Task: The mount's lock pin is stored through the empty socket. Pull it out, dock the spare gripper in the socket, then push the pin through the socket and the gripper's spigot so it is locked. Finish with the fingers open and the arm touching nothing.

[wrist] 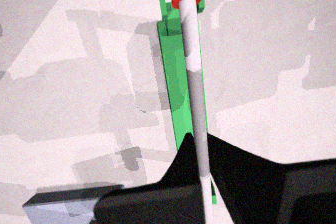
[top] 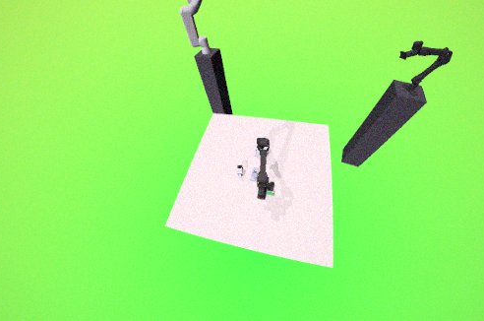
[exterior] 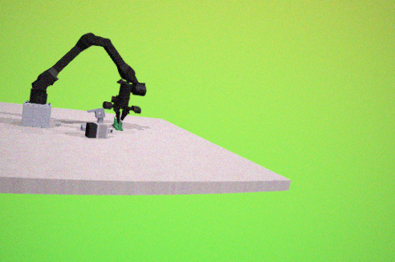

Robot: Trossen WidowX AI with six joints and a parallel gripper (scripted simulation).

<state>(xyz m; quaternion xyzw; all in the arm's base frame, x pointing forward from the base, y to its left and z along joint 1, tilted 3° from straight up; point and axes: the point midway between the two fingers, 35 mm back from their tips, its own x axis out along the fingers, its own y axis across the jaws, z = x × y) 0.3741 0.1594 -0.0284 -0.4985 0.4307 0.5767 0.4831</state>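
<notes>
The green rest is 2 cm to the left of my gripper tip. Also, from my gripper tip: spare gripper 9 cm behind, 26 cm to the right; then grey mount 11 cm behind, 11 cm to the right, 3 cm above.
</notes>
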